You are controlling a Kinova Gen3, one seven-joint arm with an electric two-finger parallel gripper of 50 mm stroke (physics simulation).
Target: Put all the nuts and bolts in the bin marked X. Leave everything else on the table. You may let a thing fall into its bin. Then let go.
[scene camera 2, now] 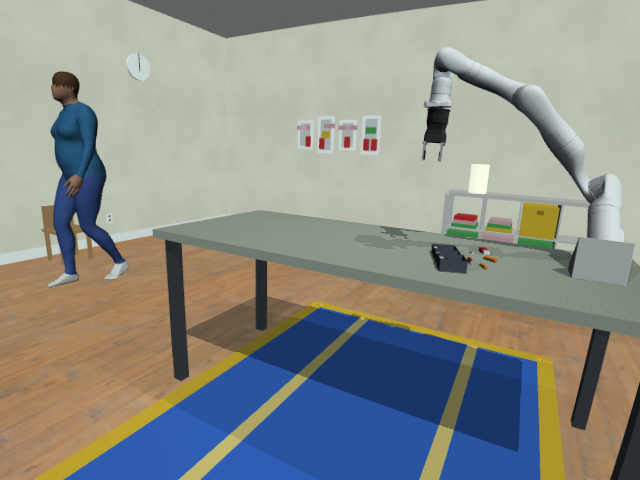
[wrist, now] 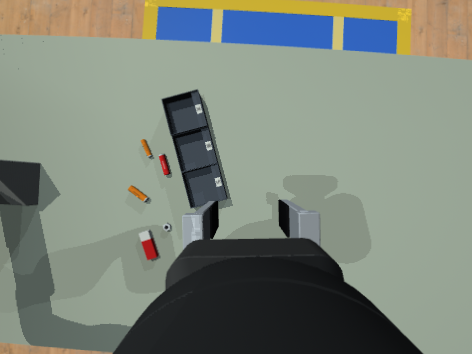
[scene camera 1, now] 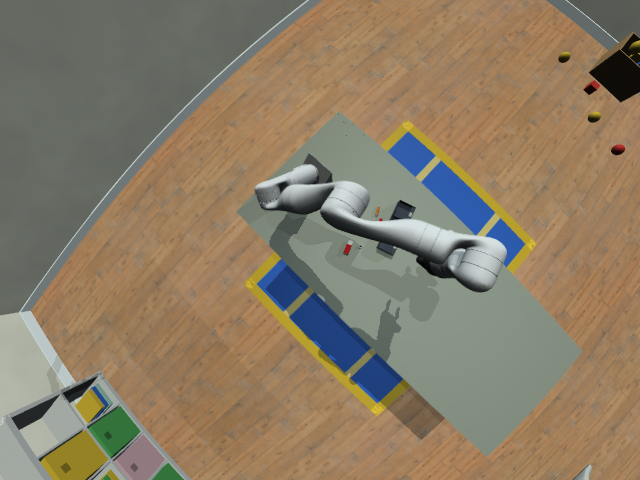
Labels:
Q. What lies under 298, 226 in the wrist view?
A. My gripper.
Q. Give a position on a dark three-compartment bin tray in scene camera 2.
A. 447, 257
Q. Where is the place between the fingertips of my gripper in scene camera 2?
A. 431, 160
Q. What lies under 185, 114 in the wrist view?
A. A dark three-compartment bin tray.

